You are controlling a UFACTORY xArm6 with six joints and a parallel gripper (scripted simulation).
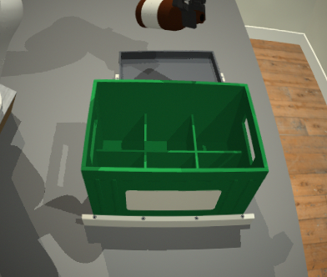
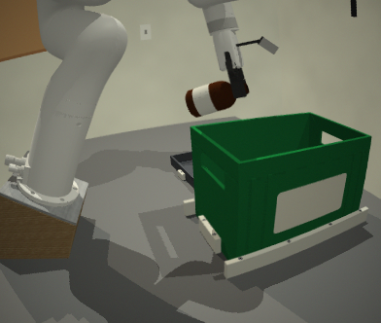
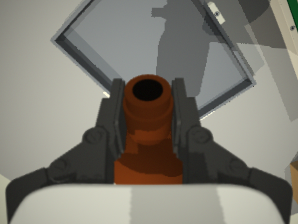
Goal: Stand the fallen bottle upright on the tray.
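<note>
Now: the brown bottle 40 mm to the left of my hand, 40 mm behind it and 20 mm below it. The rest, counted from my hand: green crate (260 mm to the right, 120 mm below, 80 mm behind); then dark grey tray (190 mm below, 30 mm behind, 10 mm to the left).
</note>
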